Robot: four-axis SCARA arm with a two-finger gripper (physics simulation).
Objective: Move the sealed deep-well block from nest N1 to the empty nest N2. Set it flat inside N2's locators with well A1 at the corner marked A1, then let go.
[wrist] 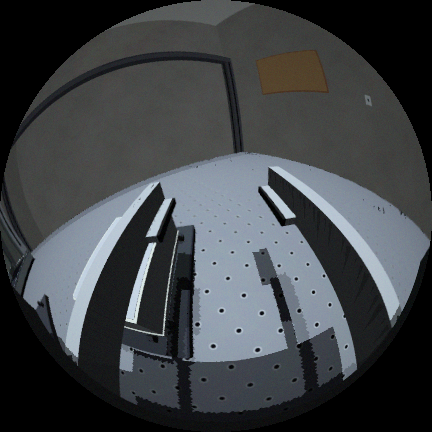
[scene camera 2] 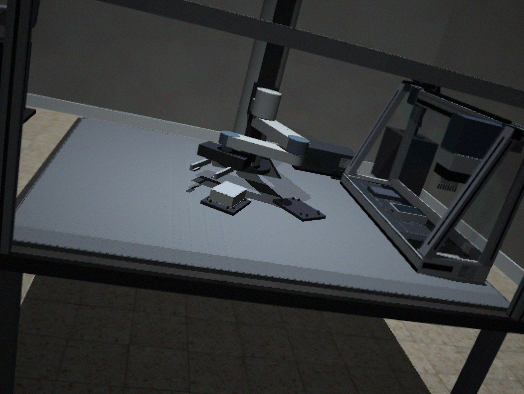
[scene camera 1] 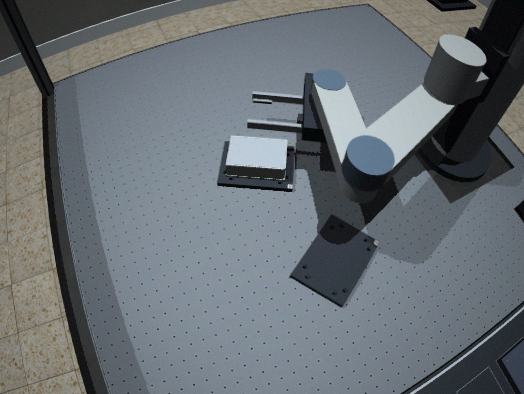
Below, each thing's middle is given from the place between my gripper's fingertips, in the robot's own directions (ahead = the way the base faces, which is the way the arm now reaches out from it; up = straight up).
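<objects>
With the pale grey block [scene camera 1: 248, 157] as my reference, I find my hand 50 mm above it and 100 mm to the right of it. My hand is also 20 mm short of the block.
</objects>
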